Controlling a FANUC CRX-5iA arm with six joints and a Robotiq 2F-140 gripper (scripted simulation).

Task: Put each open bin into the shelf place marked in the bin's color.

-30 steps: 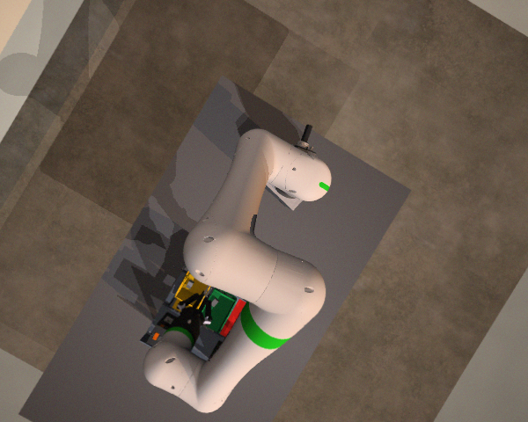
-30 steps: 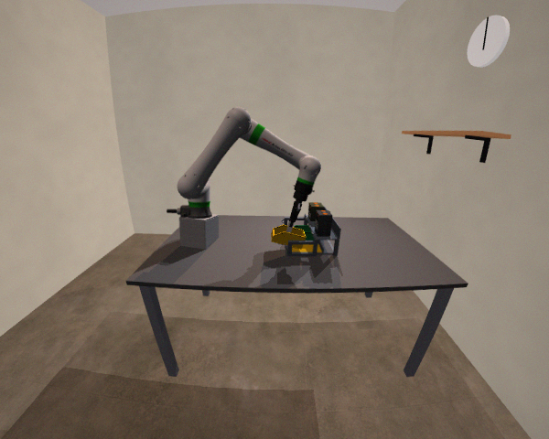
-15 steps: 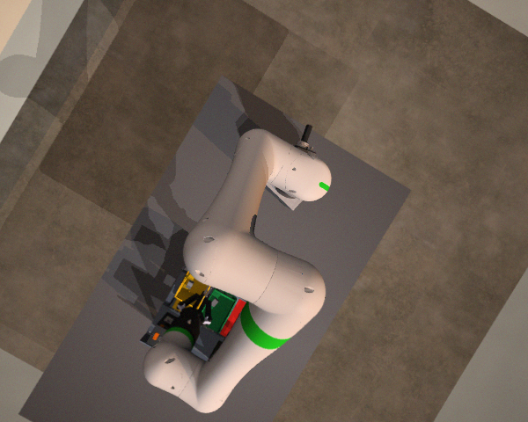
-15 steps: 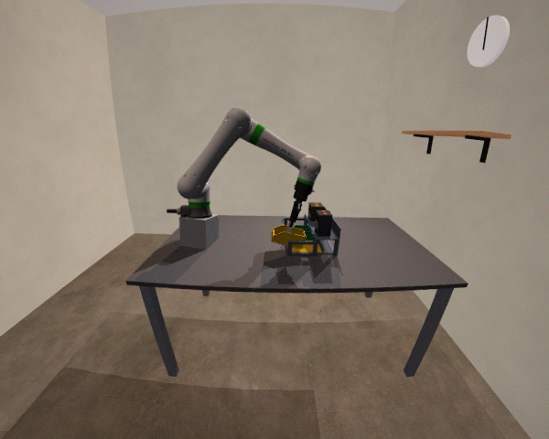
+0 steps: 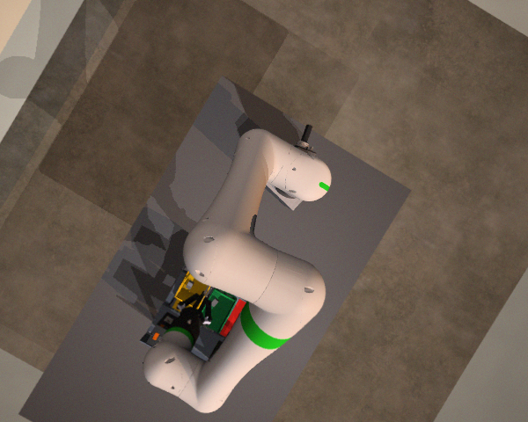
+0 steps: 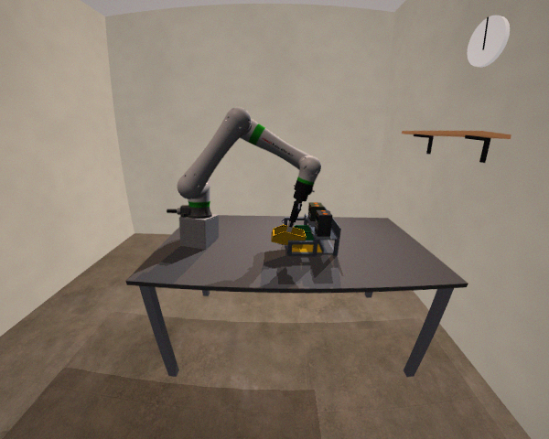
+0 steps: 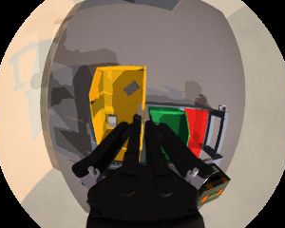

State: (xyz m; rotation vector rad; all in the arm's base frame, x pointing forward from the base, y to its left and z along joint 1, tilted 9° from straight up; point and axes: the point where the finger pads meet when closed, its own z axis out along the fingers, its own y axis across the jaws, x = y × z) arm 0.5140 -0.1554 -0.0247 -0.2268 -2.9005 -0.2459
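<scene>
The yellow bin is 2 cm behind my hand, 5 cm to the right of it and 4 cm below it. From my hand the other things lie so: green bin 9 cm ahead, 5 cm to the left, 8 cm below; yellow-marked place 7 cm ahead, 6 cm to the right, 11 cm below; red mark 11 cm ahead, 16 cm to the left, 11 cm below.
</scene>
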